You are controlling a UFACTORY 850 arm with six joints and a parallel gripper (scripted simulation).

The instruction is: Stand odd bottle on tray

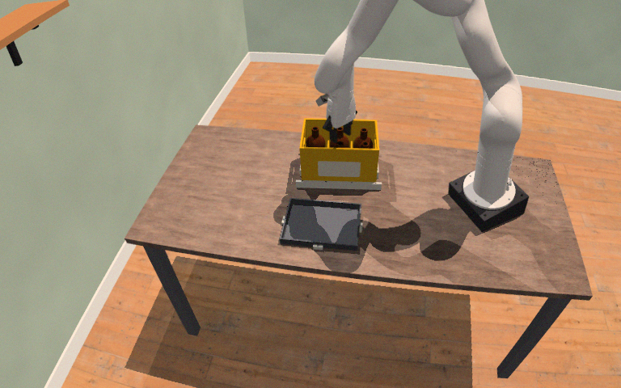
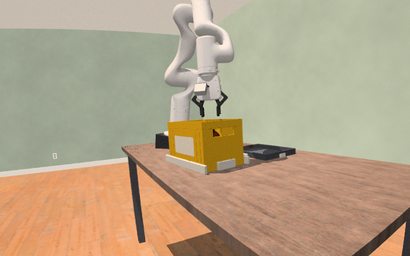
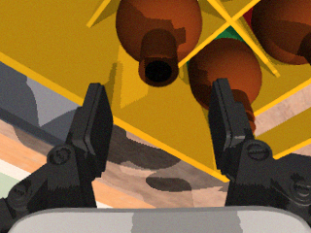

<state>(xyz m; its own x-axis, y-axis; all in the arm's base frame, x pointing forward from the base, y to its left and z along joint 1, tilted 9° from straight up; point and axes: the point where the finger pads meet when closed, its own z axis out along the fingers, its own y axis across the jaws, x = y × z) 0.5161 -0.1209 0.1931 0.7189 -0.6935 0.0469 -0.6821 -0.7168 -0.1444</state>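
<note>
My hand is 12 cm above the yellow crate and 4 cm to the left of it. The rest, counted from my hand: dark tray (24 cm to the left, 19 cm below, 5 cm ahead).
</note>
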